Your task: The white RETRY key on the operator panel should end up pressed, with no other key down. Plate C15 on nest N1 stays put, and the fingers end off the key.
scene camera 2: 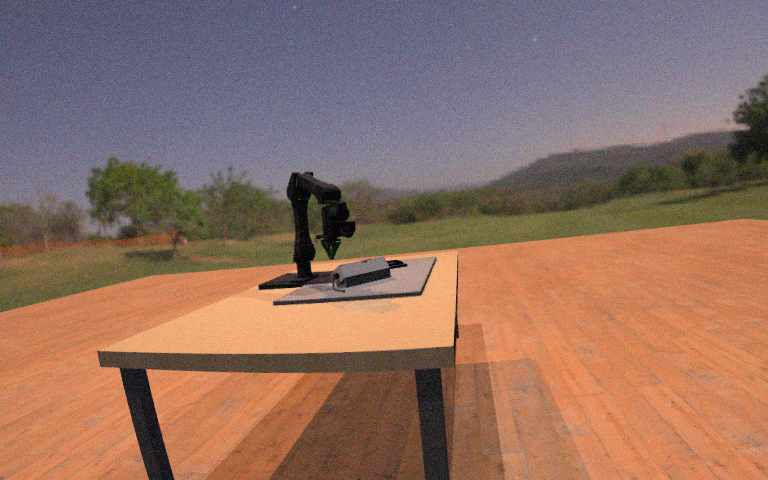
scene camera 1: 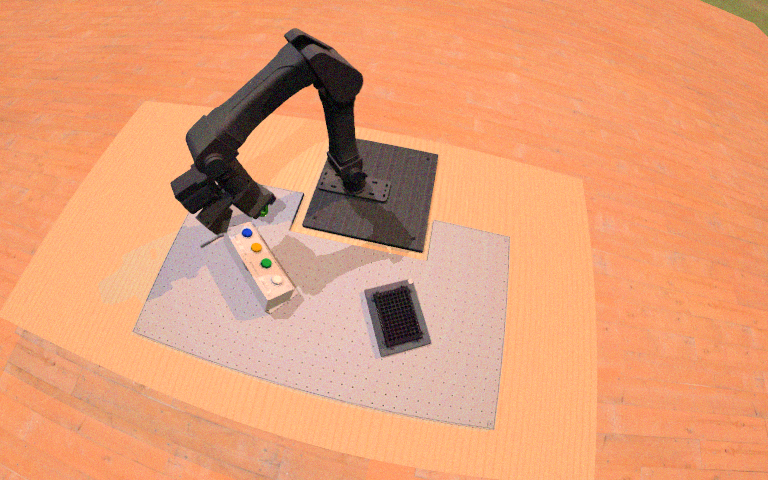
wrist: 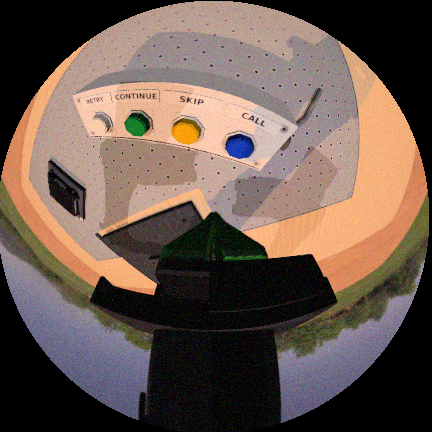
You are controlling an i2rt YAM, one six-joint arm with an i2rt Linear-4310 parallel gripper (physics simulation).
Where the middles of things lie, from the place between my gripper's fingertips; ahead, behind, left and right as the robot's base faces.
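Black keypad-like block (wrist: 58,189): my hand is 8 cm above it, 36 cm to the right of it and 15 cm short of it.
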